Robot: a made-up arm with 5 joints. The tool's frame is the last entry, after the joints.
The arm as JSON. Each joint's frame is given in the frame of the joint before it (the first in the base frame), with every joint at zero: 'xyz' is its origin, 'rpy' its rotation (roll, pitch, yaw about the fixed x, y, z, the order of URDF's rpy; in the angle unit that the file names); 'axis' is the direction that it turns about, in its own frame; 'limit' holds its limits. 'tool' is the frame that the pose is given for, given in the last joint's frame.
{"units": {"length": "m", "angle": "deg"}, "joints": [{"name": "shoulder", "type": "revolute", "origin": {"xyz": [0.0, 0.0, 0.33], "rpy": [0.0, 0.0, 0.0]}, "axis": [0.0, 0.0, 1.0], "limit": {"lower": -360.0, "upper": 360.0}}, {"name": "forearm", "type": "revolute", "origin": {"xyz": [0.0, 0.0, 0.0], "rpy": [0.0, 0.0, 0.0]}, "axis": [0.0, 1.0, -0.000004], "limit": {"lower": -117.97, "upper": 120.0}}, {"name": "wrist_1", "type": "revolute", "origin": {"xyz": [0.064, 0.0, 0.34], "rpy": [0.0, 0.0, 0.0]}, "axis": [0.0, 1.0, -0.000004], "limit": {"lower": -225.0, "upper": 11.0}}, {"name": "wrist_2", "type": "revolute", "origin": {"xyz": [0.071, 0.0, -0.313], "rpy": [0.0, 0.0, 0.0]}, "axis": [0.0, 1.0, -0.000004], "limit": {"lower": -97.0, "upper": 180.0}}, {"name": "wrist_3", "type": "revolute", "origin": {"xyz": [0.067, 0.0, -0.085], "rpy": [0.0, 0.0, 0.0]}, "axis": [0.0, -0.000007, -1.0], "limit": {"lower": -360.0, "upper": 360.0}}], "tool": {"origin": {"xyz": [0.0, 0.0, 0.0], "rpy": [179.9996, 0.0, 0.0]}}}
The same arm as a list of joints. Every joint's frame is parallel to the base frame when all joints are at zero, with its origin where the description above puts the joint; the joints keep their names.
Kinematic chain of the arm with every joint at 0, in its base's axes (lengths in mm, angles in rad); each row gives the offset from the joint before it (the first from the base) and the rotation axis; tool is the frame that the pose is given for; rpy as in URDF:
shoulder: xyz 0.0 0.0 330.0 axis +z
forearm: xyz 0.0 0.0 0.0 axis +y
wrist_1: xyz 64.0 0.0 340.0 axis +y
wrist_2: xyz 71.0 0.0 -313.0 axis +y
wrist_3: xyz 67.0 0.0 -85.0 axis -z
tool: xyz 0.0 0.0 0.0 rpy 3.1416 0.0000 0.0000
Joint limits (rad, base to tool): -6.2832..6.2832 -2.0590..2.0944 -3.9270..0.1920 -1.6930..3.1416 -6.2832..6.2832

